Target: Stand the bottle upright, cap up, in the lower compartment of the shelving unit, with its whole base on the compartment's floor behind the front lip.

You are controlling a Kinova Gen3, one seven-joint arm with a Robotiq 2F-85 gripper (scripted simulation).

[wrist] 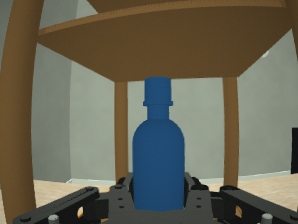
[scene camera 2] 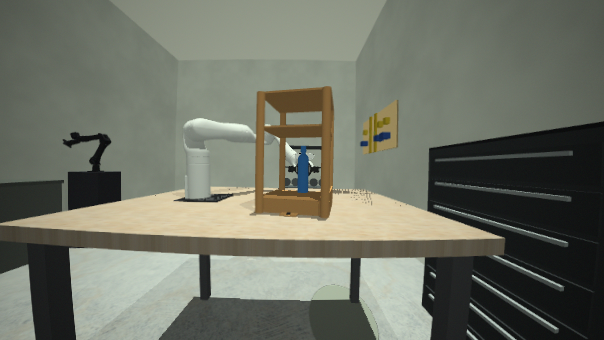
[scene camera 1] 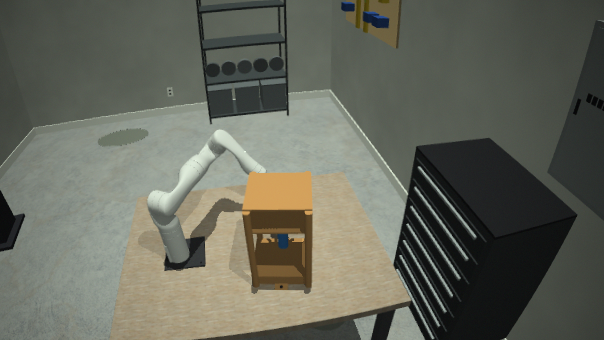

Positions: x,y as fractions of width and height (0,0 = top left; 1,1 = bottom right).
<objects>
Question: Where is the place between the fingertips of my gripper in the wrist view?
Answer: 0.53,0.81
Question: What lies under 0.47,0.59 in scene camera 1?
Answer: A shelving unit.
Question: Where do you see a blue bottle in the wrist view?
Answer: At 0.53,0.66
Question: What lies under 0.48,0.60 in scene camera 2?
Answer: A shelving unit.
</objects>
